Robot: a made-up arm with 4 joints. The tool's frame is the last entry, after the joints.
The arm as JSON. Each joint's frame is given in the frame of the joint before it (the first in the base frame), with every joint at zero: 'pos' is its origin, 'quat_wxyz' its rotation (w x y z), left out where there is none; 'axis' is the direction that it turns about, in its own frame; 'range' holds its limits. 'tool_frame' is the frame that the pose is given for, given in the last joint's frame.
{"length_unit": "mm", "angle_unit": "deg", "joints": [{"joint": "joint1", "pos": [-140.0, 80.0, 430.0], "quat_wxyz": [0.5, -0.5, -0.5, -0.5], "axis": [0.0, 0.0, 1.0], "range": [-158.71, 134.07]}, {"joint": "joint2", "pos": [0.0, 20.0, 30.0], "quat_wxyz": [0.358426, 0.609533, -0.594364, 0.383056], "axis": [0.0, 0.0, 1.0], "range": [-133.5, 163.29]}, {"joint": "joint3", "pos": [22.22, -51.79, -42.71], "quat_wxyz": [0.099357, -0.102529, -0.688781, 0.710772], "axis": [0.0, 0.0, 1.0], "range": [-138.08, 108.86]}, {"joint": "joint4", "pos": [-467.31, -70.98, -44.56], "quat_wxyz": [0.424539, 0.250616, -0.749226, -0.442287], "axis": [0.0, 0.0, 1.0], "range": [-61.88, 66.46]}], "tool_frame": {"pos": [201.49, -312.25, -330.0], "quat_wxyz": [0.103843, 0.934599, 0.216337, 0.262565]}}
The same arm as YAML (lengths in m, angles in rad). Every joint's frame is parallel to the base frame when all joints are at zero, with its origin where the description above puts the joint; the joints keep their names.
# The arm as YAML. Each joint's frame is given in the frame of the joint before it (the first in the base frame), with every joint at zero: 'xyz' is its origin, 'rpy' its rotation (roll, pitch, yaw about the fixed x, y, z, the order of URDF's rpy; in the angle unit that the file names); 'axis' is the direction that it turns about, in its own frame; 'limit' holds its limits. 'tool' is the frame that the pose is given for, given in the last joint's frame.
units:
  length: m
  angle: rad
joints:
  - name: joint1
    type: revolute
    origin:
      xyz: [-0.14, 0.08, 0.43]
      rpy: [0.0, 0.0, 0.0]
    axis: "+y"
    limit:
      lower: -2.77
      upper: 2.34
  - name: joint2
    type: revolute
    origin:
      xyz: [0.02, 0.03, 0.0]
      rpy: [0.0, 0.0, 0.0]
    axis: [-0.892295, -0.449597, 0.0409]
    limit:
      lower: -2.33
      upper: 2.8499
  - name: joint3
    type: revolute
    origin:
      xyz: [0.03, 0.04, 0.05]
      rpy: [0.0, 0.0, 0.0]
    axis: [0.135298, -0.248297, 0.959189]
    limit:
      lower: -2.41
      upper: 1.9
  - name: joint4
    type: revolute
    origin:
      xyz: [-0.27, 0.38, 0.09]
      rpy: [0.0, 0.0, 0.0]
    axis: "+y"
    limit:
      lower: -1.08
      upper: 1.1599
tool:
  origin:
    xyz: [-0.34, -0.33, -0.15]
    rpy: [-1.1766, -0.9372, 2.2889]

